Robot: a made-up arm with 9 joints. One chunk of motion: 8 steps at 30 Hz.
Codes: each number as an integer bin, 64 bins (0 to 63) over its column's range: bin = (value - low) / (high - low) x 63, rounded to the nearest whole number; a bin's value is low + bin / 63 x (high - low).
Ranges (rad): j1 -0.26..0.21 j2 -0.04..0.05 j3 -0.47..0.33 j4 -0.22..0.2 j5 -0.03..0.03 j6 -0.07..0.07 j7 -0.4..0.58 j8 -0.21..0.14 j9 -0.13..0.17
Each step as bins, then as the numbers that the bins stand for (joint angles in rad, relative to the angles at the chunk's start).
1 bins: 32 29 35 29 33 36 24 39 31
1 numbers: -0.0213 0.0014 -0.0256 -0.0267 0.0014 0.0100 -0.0267 0.0067 0.0176
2 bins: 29 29 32 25 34 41 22 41 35
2 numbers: -0.0437 0.0014 -0.0637 -0.0533 0.0024 0.0211 -0.0578 0.0178 0.0367
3 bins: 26 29 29 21 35 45 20 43 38
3 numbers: -0.0660 0.0014 -0.1017 -0.0800 0.0033 0.0300 -0.0889 0.0289 0.0510
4 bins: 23 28 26 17 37 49 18 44 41
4 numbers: -0.0884 0.0000 -0.1398 -0.1067 0.0052 0.0389 -0.1200 0.0344 0.0652
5 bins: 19 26 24 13 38 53 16 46 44
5 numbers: -0.1183 -0.0029 -0.1652 -0.1333 0.0062 0.0478 -0.1511 0.0456 0.0795
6 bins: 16 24 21 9 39 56 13 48 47
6 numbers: -0.1406 -0.0057 -0.2033 -0.1600 0.0071 0.0544 -0.1978 0.0567 0.0938
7 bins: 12 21 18 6 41 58 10 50 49
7 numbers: -0.1705 -0.0100 -0.2414 -0.1800 0.0090 0.0589 -0.2444 0.0678 0.1033
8 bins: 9 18 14 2 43 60 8 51 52
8 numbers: -0.1929 -0.0143 -0.2922 -0.2067 0.0110 0.0633 -0.2756 0.0733 0.1176
